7 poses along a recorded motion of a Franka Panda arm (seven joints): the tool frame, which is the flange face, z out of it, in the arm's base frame.
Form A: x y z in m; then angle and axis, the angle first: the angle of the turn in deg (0 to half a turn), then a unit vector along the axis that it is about.
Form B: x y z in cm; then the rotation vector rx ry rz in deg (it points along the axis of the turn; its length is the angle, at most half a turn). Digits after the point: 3 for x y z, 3 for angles.
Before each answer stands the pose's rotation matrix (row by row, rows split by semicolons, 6 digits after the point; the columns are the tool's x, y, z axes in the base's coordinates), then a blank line. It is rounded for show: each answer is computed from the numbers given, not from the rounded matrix.
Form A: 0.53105 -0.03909 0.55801 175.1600 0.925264 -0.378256 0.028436
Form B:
0.712741 -0.701125 0.020613; -0.696326 -0.710789 -0.099542; 0.084443 0.056594 -0.994820

53.105 -3.909 55.801 162.069 -66.255 4.981
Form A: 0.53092 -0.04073 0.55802 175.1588 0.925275 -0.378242 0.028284
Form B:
0.712780 -0.701094 0.020326; -0.696320 -0.710809 -0.099446; 0.084169 0.056730 -0.994835

53.092 -4.073 55.802 162.070 -66.252 4.954
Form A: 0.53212 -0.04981 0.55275 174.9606 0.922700 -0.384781 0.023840
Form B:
0.703325 -0.710797 0.010110; -0.706608 -0.700594 -0.099362; 0.077709 0.062740 -0.995000

53.212 -4.981 55.275 161.436 -67.322 4.171
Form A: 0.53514 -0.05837 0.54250 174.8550 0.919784 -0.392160 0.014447
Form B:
0.692624 -0.721247 -0.008645; -0.718656 -0.689012 -0.093791; 0.061690 0.071175 -0.995554

53.514 -5.837 54.250 160.829 -68.571 2.526
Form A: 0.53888 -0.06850 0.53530 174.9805 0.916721 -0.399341 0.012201
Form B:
0.681368 -0.731833 -0.012613; -0.729697 -0.677830 -0.089934; 0.057267 0.070482 -0.995868

53.888 -6.850 53.530 160.408 -69.877 2.135
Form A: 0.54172 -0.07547 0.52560 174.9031 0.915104 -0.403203 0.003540
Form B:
0.675473 -0.736801 -0.029355; -0.736172 -0.671544 -0.084147; 0.042287 0.078449 -0.996021

54.172 -7.547 52.560 160.054 -70.521 0.619
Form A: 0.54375 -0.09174 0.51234 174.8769 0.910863 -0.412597 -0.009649
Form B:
0.660022 -0.749275 -0.054386; -0.750998 -0.656213 -0.073390; 0.019300 0.089283 -0.995819

54.375 -9.174 51.234 159.289 -72.154 -1.687
